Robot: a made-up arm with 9 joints. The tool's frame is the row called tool.
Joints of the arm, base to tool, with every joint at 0 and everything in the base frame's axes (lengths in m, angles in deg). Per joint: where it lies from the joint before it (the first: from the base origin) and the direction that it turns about. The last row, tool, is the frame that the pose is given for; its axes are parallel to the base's.
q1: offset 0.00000 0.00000 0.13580 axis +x
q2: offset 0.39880 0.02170 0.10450 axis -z
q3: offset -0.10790 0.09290 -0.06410 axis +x
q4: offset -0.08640 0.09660 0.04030 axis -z
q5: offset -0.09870 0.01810 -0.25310 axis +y
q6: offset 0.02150 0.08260 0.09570 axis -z
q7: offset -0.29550 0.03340 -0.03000 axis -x
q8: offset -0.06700 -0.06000 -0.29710 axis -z
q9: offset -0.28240 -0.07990 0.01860 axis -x
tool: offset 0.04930 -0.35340 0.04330
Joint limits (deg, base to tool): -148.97..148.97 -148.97..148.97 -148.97..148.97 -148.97..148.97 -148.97..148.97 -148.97..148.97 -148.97..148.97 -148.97..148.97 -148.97..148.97
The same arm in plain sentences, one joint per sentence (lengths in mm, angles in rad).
The arm has nine revolute joints in a row. What follows holds with every joint at zero, and every direction is one of the base frame's. The first joint is mounted 135.8 mm along +z from the base frame's origin and turns about +x, from -2.6000 to 2.6000 rad. The second joint is mounted 398.8 mm along +x and 21.7 mm along +y and 104.5 mm along +z from the first joint and turns about -z, from -2.6000 to 2.6000 rad. The third joint is mounted 107.9 mm along -x and 92.9 mm along +y and 64.1 mm along -z from the second joint and turns about +x, from -2.6000 to 2.6000 rad. The fourth joint is mounted 86.4 mm along -x and 96.6 mm along +y and 40.3 mm along +z from the third joint and turns about -z, from -2.6000 to 2.6000 rad. The fifth joint is mounted 98.7 mm along -x and 18.1 mm along +y and 253.1 mm along -z from the fourth joint and turns about +y, from -2.6000 to 2.6000 rad. The sixth joint is mounted 21.5 mm along +x and 82.6 mm along +y and 95.7 mm along +z from the fifth joint and turns about -z, from -2.6000 to 2.6000 rad. The seventh joint is mounted 295.5 mm along -x and 33.4 mm along +y and 30.0 mm along -z from the sixth joint and turns about -x, from -2.6000 to 2.6000 rad. The eighth joint is mounted 67.0 mm along -x and 60.0 mm along -y and 297.1 mm along -z from the seventh joint and turns about -z, from -2.6000 to 2.6000 rad. The ninth joint is mounted 282.4 mm along -x and 79.9 mm along -y and 18.6 mm along +z from the eighth joint and turns about -x, from -2.6000 to 2.6000 rad. The tool frame, which is the frame that the pose is given for, is mounted 49.3 mm along +x and 353.4 mm along -y and 43.3 mm along +z from the ninth joint; its axes are parallel to the base frame's.
